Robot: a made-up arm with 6 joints.
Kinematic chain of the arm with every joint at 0, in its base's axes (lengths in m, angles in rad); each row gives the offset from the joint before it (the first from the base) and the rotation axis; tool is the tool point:
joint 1: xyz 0 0 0.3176 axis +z
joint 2: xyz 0 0 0 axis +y
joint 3: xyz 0 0 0.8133 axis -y
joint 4: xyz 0 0 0 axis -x
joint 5: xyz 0.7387 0 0 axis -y
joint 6: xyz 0 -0.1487 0 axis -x
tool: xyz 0 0 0
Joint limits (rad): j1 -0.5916..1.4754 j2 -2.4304..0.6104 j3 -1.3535..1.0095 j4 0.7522..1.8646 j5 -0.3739..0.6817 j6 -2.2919..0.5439
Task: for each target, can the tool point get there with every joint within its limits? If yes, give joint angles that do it. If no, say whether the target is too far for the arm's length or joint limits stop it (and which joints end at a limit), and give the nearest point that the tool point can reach.
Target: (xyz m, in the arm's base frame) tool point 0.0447 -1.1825 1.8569
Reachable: no: too far | nearest point -0.0154 -0.9324 1.5377 | short by 0.410 m
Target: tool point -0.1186 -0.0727 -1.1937
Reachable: no: joint limits stop it (at a limit: joint 2, joint 3) | nearest point -1.0173 -0.6236 -0.6578 | short by 1.183 m
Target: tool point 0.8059 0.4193 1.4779
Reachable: yes | joints 0.4971 0.3313 0.6798 1.4647 0.1794 -1.9888
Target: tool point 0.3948 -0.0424 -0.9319
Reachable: no: joint limits stop it (at a limit: joint 2) | nearest point 0.4365 -0.0469 0.2310 | short by 1.164 m
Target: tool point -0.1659 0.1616 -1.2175
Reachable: no: joint limits stop it (at a limit: joint 1, joint 2, joint 3) | nearest point -0.9869 0.6708 -0.6577 | short by 1.117 m
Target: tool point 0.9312 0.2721 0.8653
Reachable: yes | joints 0.2999 0.3141 -0.1880 1.4685 0.0957 -1.0024
